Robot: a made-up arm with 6 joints.
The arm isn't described. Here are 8 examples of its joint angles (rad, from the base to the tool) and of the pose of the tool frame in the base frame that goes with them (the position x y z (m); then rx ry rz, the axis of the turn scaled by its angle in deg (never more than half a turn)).
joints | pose
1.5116 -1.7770 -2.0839 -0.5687 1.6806 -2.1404 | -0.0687 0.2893 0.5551 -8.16 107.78 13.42
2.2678 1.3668 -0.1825 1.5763 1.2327 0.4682 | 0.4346 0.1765 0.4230 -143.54 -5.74 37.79
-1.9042 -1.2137 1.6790 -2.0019 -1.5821 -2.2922 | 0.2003 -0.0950 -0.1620 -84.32 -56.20 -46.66
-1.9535 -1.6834 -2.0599 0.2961 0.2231 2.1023 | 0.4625 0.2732 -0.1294 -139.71 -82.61 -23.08
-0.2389 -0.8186 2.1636 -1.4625 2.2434 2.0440 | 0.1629 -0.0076 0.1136 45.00 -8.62 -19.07
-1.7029 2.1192 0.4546 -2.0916 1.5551 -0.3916 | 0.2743 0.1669 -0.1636 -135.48 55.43 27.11
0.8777 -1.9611 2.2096 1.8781 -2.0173 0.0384 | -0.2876 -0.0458 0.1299 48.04 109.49 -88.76
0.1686 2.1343 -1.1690 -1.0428 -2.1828 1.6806 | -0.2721 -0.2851 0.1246 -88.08 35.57 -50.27
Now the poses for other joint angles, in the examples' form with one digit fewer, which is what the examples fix.
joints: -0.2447 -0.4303 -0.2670 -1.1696 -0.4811 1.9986
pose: -0.115 -0.121 0.003 33.7 10.5 -38.2
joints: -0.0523 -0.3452 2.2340 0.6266 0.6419 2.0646
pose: 0.113 -0.248 -0.070 -123.7 17.0 -27.8
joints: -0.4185 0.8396 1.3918 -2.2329 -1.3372 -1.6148
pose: -0.237 -0.015 -0.039 157.2 5.5 65.2
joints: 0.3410 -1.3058 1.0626 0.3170 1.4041 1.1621
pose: -0.013 -0.237 -0.014 -28.7 34.7 -4.7
